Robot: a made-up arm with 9 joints. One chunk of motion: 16 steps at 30 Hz.
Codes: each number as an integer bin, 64 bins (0 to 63) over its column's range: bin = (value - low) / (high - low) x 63, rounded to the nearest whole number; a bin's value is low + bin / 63 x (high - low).
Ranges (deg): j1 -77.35..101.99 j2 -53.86..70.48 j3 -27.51..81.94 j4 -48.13..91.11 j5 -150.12..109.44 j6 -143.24..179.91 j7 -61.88..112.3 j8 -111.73..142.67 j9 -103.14..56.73
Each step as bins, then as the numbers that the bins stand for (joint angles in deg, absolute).
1 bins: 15 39 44 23 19 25 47 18 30
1 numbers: -34.65 23.11 48.93 2.70 -71.84 -15.01 68.06 -39.04 -27.01
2 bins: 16 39 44 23 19 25 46 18 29
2 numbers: -31.80 23.11 48.93 2.70 -71.84 -15.01 65.30 -39.04 -29.55
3 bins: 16 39 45 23 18 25 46 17 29
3 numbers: -31.80 23.11 50.67 2.70 -75.96 -15.01 65.30 -43.08 -29.55
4 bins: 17 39 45 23 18 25 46 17 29
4 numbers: -28.96 23.11 50.67 2.70 -75.96 -15.01 65.30 -43.08 -29.55
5 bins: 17 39 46 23 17 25 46 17 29
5 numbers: -28.96 23.11 52.41 2.70 -80.08 -15.01 65.30 -43.08 -29.55
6 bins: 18 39 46 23 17 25 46 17 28
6 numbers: -26.11 23.11 52.41 2.70 -80.08 -15.01 65.30 -43.08 -32.09
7 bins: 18 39 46 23 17 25 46 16 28
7 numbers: -26.11 23.11 52.41 2.70 -80.08 -15.01 65.30 -47.12 -32.09
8 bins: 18 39 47 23 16 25 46 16 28
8 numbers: -26.11 23.11 54.14 2.70 -84.20 -15.01 65.30 -47.12 -32.09
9 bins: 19 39 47 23 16 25 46 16 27
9 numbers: -23.26 23.11 54.14 2.70 -84.20 -15.01 65.30 -47.12 -34.62
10 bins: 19 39 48 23 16 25 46 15 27
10 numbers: -23.26 23.11 55.88 2.70 -84.20 -15.01 65.30 -51.16 -34.62
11 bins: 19 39 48 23 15 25 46 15 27
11 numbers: -23.26 23.11 55.88 2.70 -88.32 -15.01 65.30 -51.16 -34.62
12 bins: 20 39 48 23 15 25 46 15 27
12 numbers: -20.42 23.11 55.88 2.70 -88.32 -15.01 65.30 -51.16 -34.62
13 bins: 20 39 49 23 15 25 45 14 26
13 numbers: -20.42 23.11 57.62 2.70 -88.32 -15.01 62.53 -55.20 -37.16
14 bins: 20 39 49 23 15 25 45 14 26
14 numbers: -20.42 23.11 57.62 2.70 -88.32 -15.01 62.53 -55.20 -37.16
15 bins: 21 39 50 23 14 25 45 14 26
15 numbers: -17.57 23.11 59.36 2.70 -92.44 -15.01 62.53 -55.20 -37.16
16 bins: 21 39 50 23 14 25 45 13 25
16 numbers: -17.57 23.11 59.36 2.70 -92.44 -15.01 62.53 -59.23 -39.70
